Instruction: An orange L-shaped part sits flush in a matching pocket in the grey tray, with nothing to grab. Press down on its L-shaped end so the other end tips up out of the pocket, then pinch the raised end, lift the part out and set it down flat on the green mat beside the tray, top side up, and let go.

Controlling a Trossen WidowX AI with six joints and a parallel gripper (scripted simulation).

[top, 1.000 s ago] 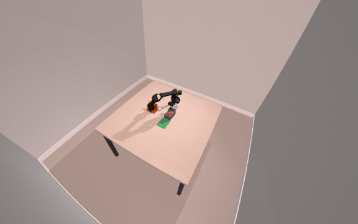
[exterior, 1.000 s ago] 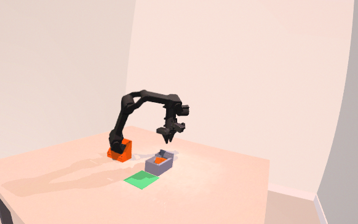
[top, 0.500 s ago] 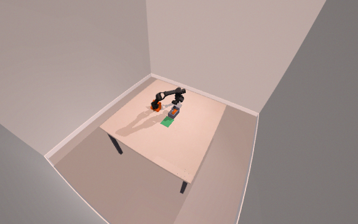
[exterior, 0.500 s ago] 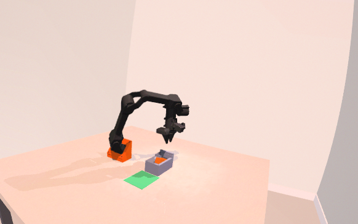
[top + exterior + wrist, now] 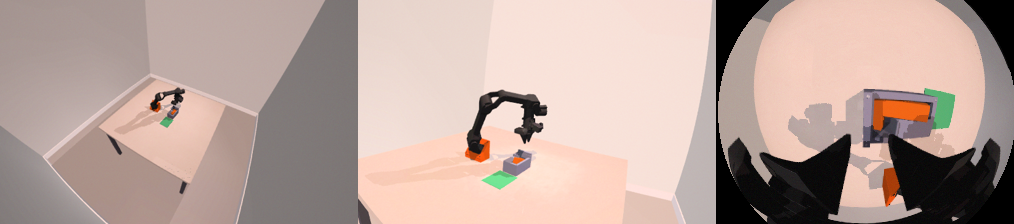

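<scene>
Now: gripper tip 100 mm above the orange L-shaped part, 50 mm to the left of it and 10 mm past it. The rest, counted from my gripper tip: green mat (220 mm to the right, 160 mm below, 30 mm behind).
</scene>
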